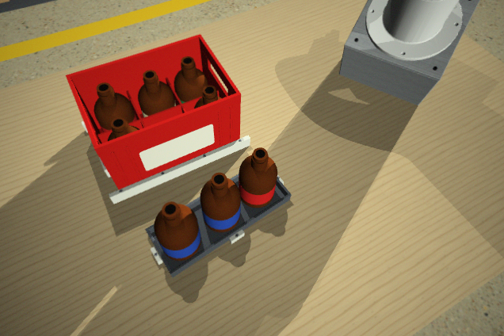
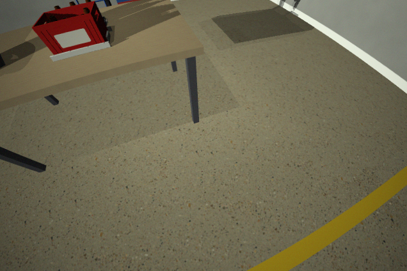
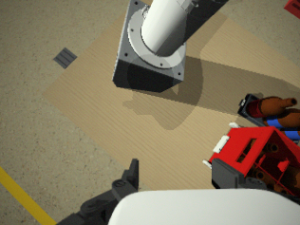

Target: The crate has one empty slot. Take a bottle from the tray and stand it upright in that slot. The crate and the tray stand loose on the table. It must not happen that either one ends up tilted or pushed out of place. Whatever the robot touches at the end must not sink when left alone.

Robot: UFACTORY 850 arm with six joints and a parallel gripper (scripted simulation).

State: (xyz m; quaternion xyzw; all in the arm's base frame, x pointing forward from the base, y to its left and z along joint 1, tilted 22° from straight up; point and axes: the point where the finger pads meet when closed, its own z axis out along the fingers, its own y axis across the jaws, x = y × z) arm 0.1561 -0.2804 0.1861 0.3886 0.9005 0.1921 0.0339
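My gripper is now 44 cm to the right of the blue-banded bottle, 39 cm short of it and 28 cm above it. Also, from my hand: grey tray 42 cm to the left, 35 cm below, 30 cm ahead; then red crate 34 cm ahead, 28 cm below, 19 cm to the left.
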